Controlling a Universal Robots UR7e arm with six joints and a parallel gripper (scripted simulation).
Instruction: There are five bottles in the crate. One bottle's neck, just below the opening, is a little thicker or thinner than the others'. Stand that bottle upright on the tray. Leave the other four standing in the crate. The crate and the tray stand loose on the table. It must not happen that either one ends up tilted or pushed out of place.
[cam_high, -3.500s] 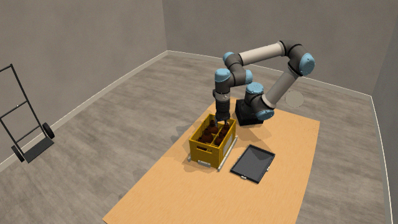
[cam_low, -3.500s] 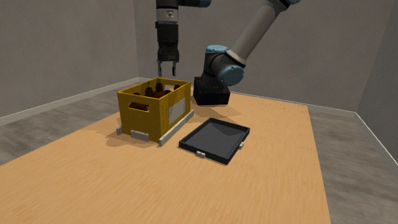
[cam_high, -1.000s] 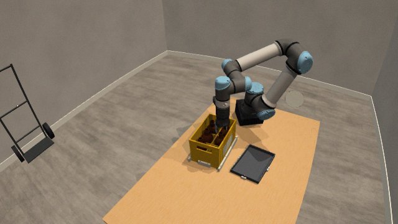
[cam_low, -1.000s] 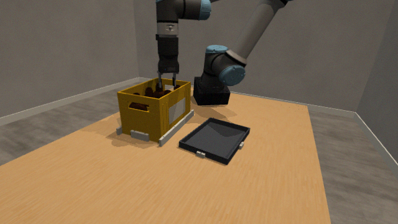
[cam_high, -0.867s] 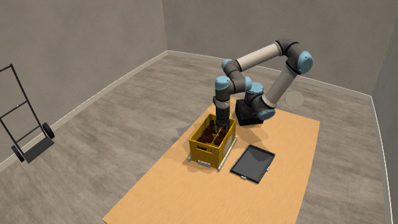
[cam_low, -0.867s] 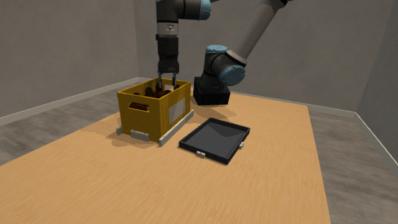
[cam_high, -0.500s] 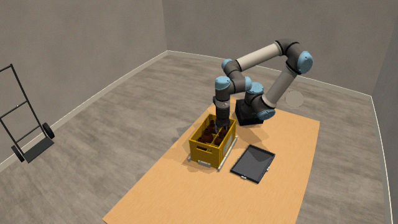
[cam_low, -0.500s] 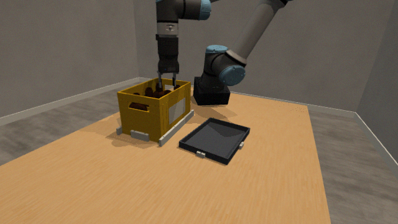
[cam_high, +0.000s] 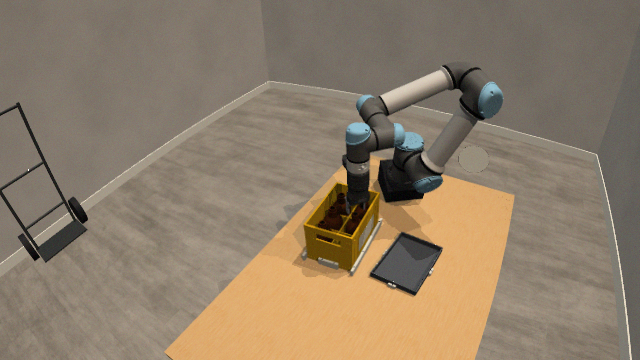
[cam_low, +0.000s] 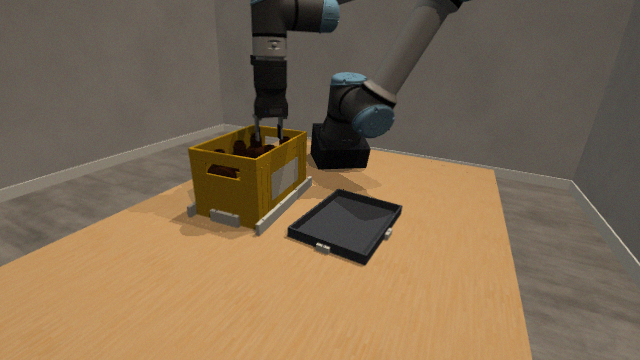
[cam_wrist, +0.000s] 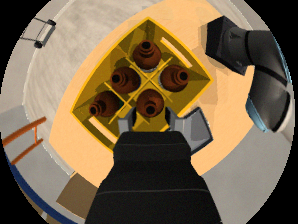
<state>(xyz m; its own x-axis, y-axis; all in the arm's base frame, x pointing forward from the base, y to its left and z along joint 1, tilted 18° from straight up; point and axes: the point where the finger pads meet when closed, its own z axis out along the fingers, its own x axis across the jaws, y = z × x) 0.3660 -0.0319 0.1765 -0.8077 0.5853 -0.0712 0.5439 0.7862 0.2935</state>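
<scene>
Right now the bottle is 11 cm below my hand. The rest, counted from my hand: yellow crate (11 cm below, 5 cm to the right, 1 cm ahead); dark tray (23 cm to the left, 19 cm below, 2 cm behind).
</scene>
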